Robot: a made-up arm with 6 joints. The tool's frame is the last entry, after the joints.
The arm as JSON. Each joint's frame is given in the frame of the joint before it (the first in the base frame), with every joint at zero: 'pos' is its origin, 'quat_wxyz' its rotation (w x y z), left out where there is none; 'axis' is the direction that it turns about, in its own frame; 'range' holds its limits. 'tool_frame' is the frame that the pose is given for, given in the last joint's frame.
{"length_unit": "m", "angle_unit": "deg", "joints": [
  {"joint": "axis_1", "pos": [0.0, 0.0, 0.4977], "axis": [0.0, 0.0, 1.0], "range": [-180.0, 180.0]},
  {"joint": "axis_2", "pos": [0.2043, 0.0, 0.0], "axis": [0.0, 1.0, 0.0], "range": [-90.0, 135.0]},
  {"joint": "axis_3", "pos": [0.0, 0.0, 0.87], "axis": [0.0, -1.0, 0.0], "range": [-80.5, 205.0]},
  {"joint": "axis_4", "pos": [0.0, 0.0, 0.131], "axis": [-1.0, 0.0, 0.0], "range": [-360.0, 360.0]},
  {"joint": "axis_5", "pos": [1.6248, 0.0, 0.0], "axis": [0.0, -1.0, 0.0], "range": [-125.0, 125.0]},
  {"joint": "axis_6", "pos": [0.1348, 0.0, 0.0], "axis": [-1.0, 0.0, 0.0], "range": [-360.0, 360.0]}
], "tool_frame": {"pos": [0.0, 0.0, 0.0]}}
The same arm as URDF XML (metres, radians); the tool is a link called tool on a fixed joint. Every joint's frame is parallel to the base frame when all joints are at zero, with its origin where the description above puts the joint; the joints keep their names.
<robot name="arm">
  <link name="base"/>
  <link name="link1"/>
  <link name="link2"/>
  <link name="link3"/>
  <link name="link4"/>
  <link name="link5"/>
  <link name="link6"/>
  <link name="tool"/>
  <joint name="axis_1" type="revolute">
    <parent link="base"/>
    <child link="link1"/>
    <origin xyz="0 0 0.4977" rpy="0 0 0"/>
    <axis xyz="0 0 1"/>
    <limit lower="-3.1416" upper="3.1416"/>
  </joint>
  <joint name="axis_2" type="revolute">
    <parent link="link1"/>
    <child link="link2"/>
    <origin xyz="0.2043 0 0" rpy="0 0 0"/>
    <axis xyz="0 1 0"/>
    <limit lower="-1.5708" upper="2.3562"/>
  </joint>
  <joint name="axis_3" type="revolute">
    <parent link="link2"/>
    <child link="link3"/>
    <origin xyz="0 0 0.87" rpy="0 0 0"/>
    <axis xyz="0 -1 0"/>
    <limit lower="-1.405" upper="3.5779"/>
  </joint>
  <joint name="axis_4" type="revolute">
    <parent link="link3"/>
    <child link="link4"/>
    <origin xyz="0 0 0.131" rpy="0 0 0"/>
    <axis xyz="-1 0 0"/>
    <limit lower="-6.2832" upper="6.2832"/>
  </joint>
  <joint name="axis_5" type="revolute">
    <parent link="link4"/>
    <child link="link5"/>
    <origin xyz="1.6248 0 0" rpy="0 0 0"/>
    <axis xyz="0 -1 0"/>
    <limit lower="-2.1817" upper="2.1817"/>
  </joint>
  <joint name="axis_6" type="revolute">
    <parent link="link5"/>
    <child link="link6"/>
    <origin xyz="0.1348 0 0" rpy="0 0 0"/>
    <axis xyz="-1 0 0"/>
    <limit lower="-6.2832" upper="6.2832"/>
  </joint>
  <joint name="tool_fixed" type="fixed">
    <parent link="link6"/>
    <child link="tool"/>
    <origin xyz="0 0 0" rpy="0 0 0"/>
  </joint>
</robot>

